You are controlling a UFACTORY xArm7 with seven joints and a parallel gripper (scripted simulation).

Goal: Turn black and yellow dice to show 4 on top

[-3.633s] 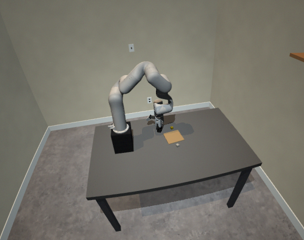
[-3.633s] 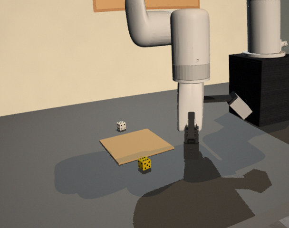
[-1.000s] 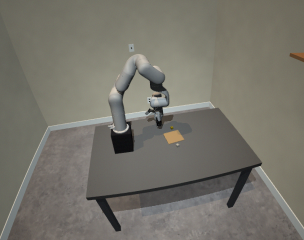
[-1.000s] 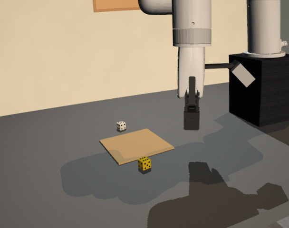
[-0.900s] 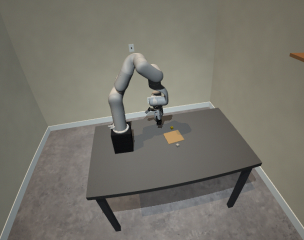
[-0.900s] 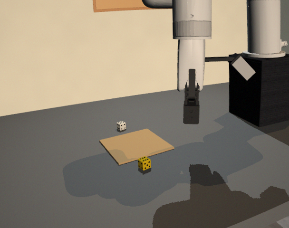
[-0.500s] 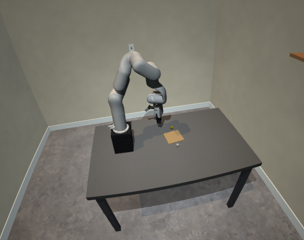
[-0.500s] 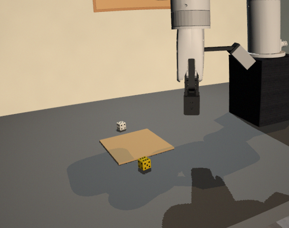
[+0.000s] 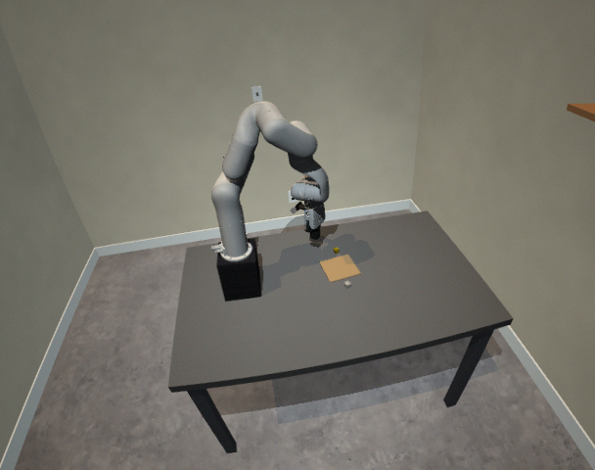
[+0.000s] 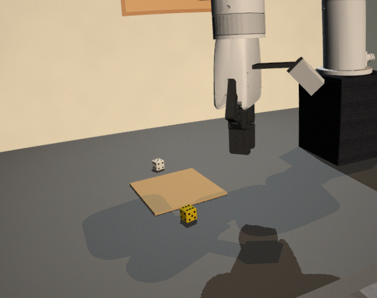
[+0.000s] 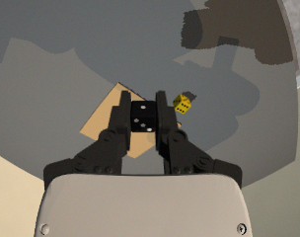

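The yellow die is 110 mm below my hand, 90 mm ahead of it and 20 mm to the right of it. Round my hand: tan mat: 120 mm to the right, 120 mm below, 70 mm ahead; black die: 10 mm below; white die: 240 mm to the right, 110 mm below, 60 mm ahead.
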